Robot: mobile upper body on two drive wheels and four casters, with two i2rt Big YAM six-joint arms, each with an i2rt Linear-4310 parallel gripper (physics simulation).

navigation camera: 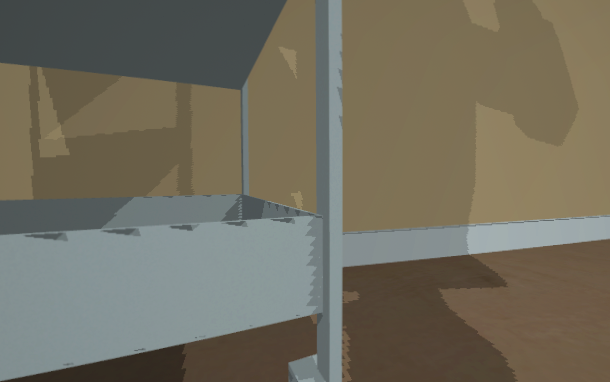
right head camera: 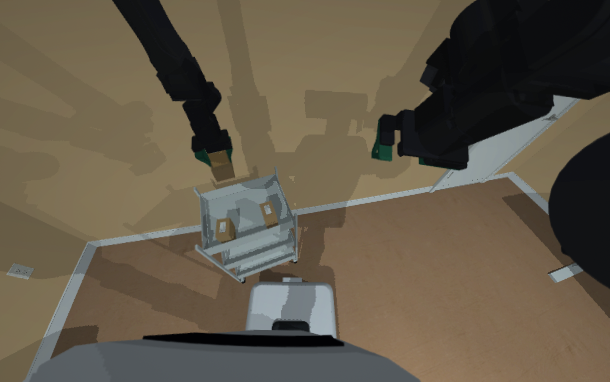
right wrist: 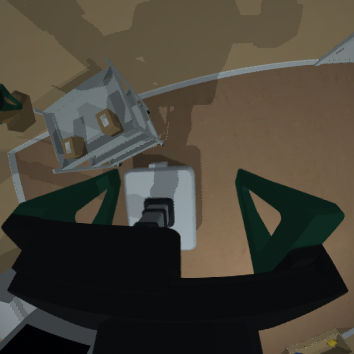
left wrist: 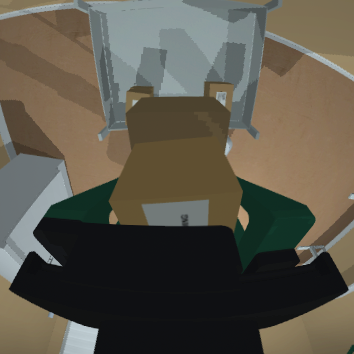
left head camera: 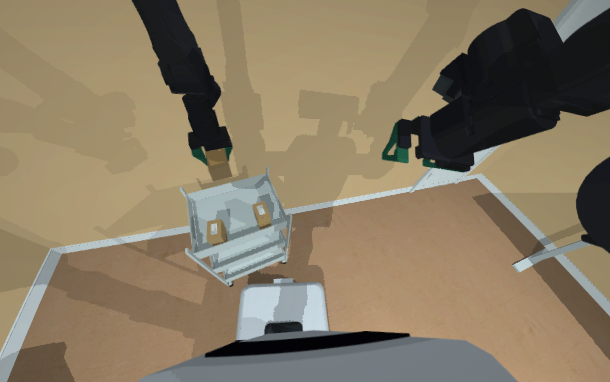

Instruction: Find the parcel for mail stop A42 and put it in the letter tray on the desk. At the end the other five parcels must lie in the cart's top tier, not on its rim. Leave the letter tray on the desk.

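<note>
My left gripper is visible to me, my left gripper (left head camera: 218, 162), (right head camera: 221, 163) and (left wrist: 178, 174). I can see my right gripper (right head camera: 396, 157), (left head camera: 403, 159) and (right wrist: 177, 175) as well. There is also a three-tier cart (navigation camera: 96, 279), (right head camera: 256, 248), (left head camera: 248, 249), (right wrist: 73, 114) and (left wrist: 175, 54), and with it in the scene I see a door (right head camera: 487, 157).
</note>
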